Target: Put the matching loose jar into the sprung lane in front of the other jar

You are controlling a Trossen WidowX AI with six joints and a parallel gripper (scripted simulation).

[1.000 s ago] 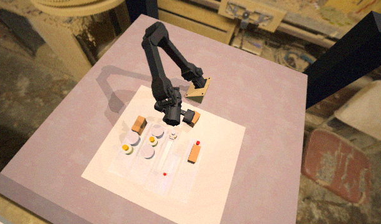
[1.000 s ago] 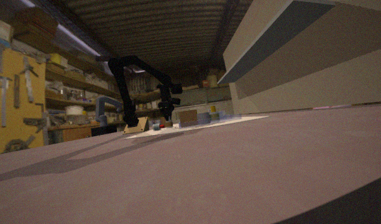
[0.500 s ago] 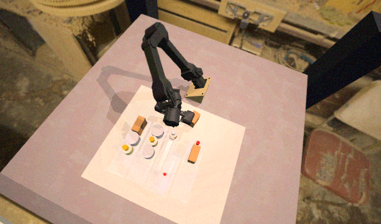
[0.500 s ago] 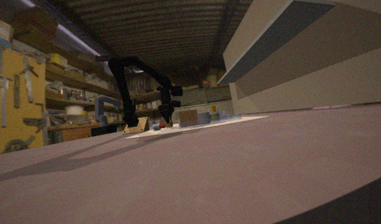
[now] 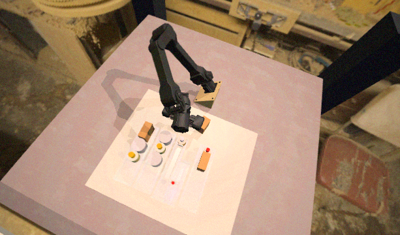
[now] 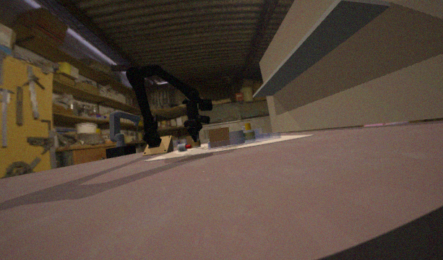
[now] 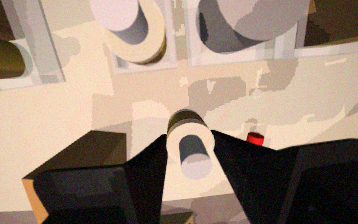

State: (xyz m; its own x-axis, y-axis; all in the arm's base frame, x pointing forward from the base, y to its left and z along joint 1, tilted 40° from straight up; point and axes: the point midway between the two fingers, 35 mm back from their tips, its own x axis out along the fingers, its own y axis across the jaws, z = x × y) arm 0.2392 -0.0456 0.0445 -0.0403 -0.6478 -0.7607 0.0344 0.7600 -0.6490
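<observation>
Now: the beige plate 150 mm ahead of my gripper tip, 50 mm to the left of it and 30 mm below it.
</observation>
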